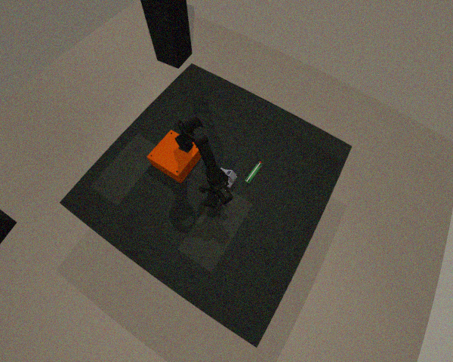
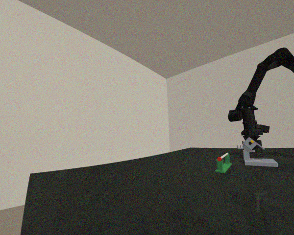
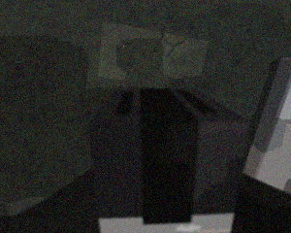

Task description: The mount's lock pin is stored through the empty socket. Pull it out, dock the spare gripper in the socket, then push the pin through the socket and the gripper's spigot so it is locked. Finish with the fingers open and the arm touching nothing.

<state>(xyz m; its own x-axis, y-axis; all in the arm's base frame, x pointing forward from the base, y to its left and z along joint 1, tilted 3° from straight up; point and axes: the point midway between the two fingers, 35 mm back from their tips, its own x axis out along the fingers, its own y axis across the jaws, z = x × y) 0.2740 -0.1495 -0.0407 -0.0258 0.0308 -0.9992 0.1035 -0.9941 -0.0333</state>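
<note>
My gripper tip is 1 cm short of the grey mount, 13 cm to the right of it and 1 cm below it. Round my gripper tip: green stand: 12 cm ahead, 23 cm to the left, 2 cm below; spare gripper: 1 cm ahead, 2 cm above.
</note>
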